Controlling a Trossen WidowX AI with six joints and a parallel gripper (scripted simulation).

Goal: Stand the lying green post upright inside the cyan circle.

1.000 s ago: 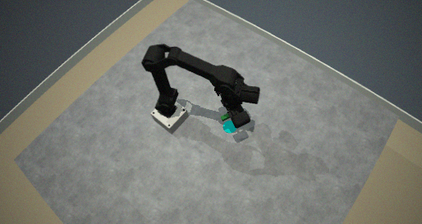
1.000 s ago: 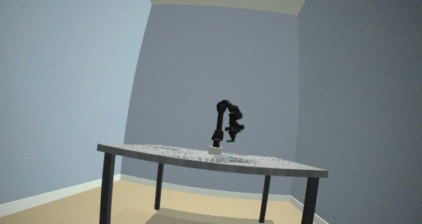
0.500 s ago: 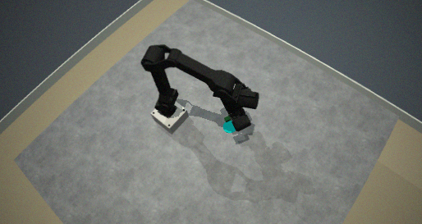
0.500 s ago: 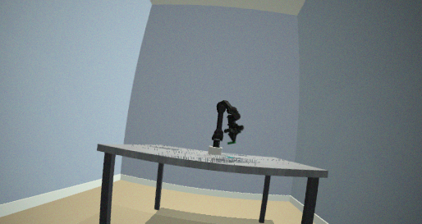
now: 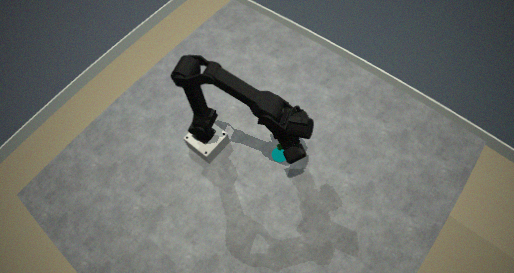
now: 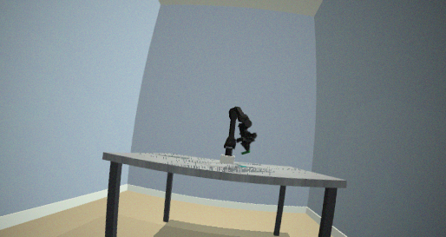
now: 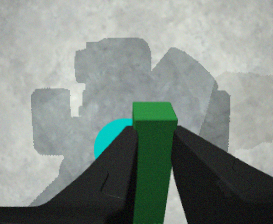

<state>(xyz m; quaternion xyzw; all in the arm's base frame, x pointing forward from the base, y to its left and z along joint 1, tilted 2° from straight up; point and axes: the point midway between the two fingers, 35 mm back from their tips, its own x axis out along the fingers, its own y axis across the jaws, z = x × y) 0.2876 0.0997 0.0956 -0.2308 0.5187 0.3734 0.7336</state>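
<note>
The cyan circle is 120 mm below my gripper tip, 40 mm behind it and 20 mm to the right of it. Round my gripper tip: green post (20 mm to the right, 10 mm below, 10 mm behind).
</note>
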